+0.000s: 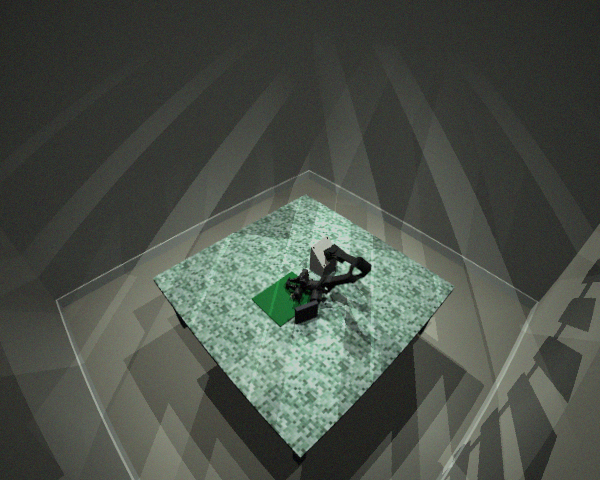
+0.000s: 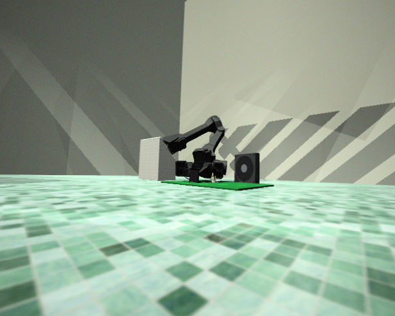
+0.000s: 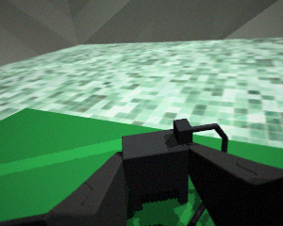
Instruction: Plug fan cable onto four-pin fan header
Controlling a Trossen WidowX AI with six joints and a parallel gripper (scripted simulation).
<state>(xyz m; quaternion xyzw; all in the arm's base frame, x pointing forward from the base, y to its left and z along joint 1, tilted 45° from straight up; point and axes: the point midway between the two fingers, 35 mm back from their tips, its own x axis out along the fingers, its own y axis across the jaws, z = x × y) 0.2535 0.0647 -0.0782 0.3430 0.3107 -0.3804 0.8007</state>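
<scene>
The black plug is 10 mm below my gripper tip. From my gripper tip the other things lie so: white four-pin fan header: 80 mm to the left, 30 mm below, 20 mm ahead; then header key: 70 mm to the left, 20 mm below, 20 mm ahead; then green board: 60 mm to the left, 50 mm below, 50 mm ahead.
</scene>
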